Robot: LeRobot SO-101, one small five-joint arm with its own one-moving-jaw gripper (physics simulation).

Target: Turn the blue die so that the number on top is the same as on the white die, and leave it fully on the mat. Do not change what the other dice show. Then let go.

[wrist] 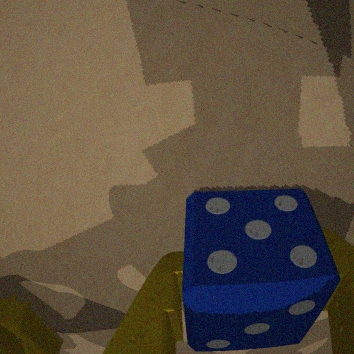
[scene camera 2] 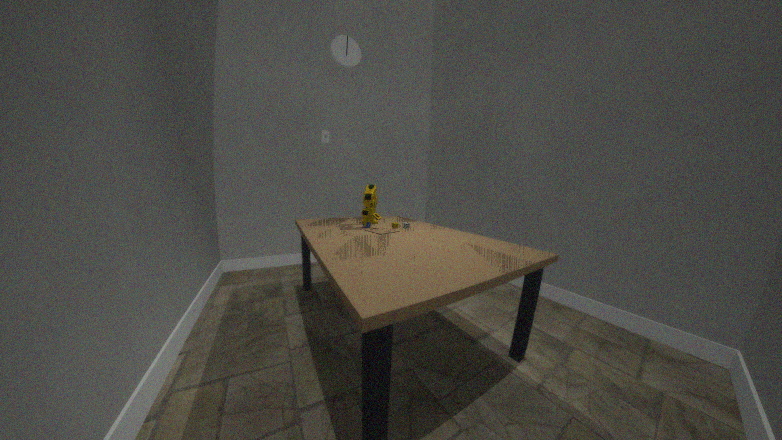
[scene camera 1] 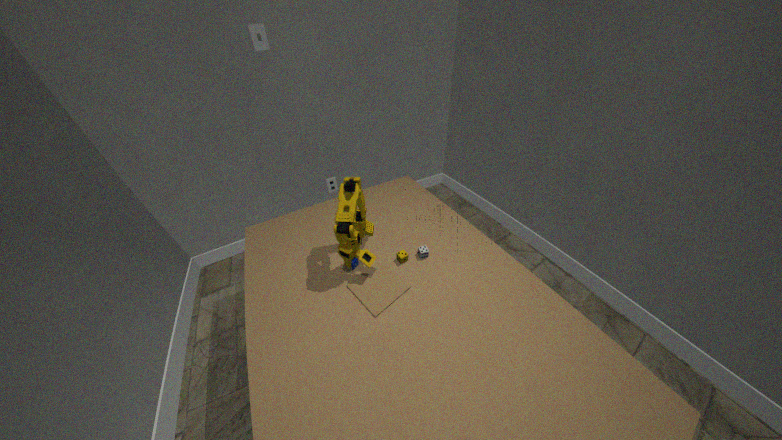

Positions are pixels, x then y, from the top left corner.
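A blue die (wrist: 256, 265) lies 5 cm from the lens.
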